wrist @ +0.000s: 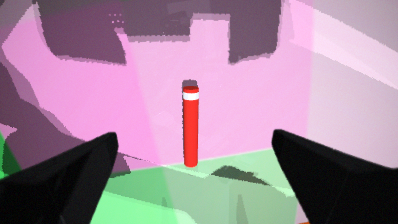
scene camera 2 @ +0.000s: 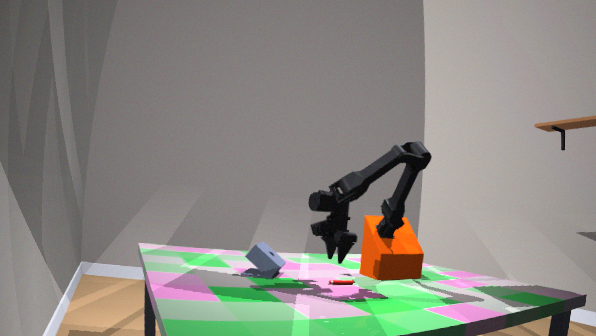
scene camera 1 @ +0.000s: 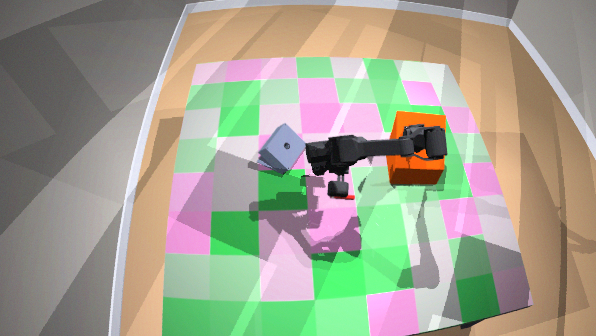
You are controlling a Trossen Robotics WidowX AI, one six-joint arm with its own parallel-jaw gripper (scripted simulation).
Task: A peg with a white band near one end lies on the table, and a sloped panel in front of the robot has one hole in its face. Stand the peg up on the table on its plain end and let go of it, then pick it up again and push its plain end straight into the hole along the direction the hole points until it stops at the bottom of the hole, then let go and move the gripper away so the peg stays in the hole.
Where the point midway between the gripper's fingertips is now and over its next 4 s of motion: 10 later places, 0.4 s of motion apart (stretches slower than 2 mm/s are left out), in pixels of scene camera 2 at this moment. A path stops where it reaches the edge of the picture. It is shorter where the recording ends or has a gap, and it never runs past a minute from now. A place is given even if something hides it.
My gripper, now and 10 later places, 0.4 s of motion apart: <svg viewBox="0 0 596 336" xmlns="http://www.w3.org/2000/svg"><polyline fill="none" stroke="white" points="334,261 333,266 333,272 332,278 333,282 333,282 333,280 334,277 334,276 336,274 337,272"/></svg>
